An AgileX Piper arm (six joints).
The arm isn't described. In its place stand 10 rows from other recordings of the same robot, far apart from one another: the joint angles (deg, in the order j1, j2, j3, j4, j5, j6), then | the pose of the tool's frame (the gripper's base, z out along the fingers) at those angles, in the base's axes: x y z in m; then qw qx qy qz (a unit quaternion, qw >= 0).
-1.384 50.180 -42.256 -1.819 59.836 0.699 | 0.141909 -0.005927 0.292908 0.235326 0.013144 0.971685 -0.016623
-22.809 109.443 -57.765 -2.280 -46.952 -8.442 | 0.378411 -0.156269 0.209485 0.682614 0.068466 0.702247 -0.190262
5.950 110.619 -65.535 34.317 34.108 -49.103 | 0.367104 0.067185 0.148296 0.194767 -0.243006 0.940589 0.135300
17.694 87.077 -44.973 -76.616 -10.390 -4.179 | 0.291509 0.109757 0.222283 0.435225 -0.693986 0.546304 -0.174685
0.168 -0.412 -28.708 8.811 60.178 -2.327 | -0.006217 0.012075 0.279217 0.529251 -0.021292 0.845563 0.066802
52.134 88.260 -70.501 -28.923 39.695 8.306 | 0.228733 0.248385 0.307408 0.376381 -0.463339 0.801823 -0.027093
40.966 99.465 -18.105 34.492 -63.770 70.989 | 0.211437 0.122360 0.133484 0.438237 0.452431 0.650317 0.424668
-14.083 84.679 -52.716 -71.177 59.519 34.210 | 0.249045 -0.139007 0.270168 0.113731 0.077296 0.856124 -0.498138
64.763 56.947 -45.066 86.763 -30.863 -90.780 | 0.130751 0.168081 0.365783 0.661909 -0.256354 0.686551 0.157505
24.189 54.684 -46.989 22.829 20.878 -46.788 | 0.180284 0.094775 0.352051 0.557900 -0.381591 0.735141 0.051985
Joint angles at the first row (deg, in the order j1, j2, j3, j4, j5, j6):
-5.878, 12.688, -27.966, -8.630, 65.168, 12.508
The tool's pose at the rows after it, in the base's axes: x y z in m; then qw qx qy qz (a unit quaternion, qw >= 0):
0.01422 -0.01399 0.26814 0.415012 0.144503 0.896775 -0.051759
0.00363 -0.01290 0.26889 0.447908 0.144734 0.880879 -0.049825
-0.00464 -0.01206 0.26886 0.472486 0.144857 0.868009 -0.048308
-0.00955 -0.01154 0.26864 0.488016 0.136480 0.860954 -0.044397
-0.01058 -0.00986 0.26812 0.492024 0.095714 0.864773 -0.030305
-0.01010 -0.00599 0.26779 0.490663 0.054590 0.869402 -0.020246
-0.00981 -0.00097 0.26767 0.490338 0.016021 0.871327 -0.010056
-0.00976 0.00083 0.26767 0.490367 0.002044 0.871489 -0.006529
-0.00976 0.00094 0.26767 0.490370 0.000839 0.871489 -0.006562
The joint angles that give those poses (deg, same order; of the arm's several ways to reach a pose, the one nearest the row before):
-5.881, 9.068, -27.965, -8.677, 65.168, 12.504
-5.880, 4.877, -27.964, -8.678, 65.166, 12.506
-5.876, 1.635, -27.965, -8.682, 65.226, 12.510
-5.073, -0.377, -27.966, -8.589, 65.227, 12.207
-2.278, -1.066, -27.965, -7.135, 65.348, 9.684
-1.367, -1.065, -27.967, -4.319, 65.349, 5.414
-1.344, -1.067, -27.965, -0.832, 65.295, 0.685
-1.340, -1.065, -27.966, 0.417, 65.294, -1.033
-1.345, -1.065, -27.966, 0.492, 65.294, -1.189

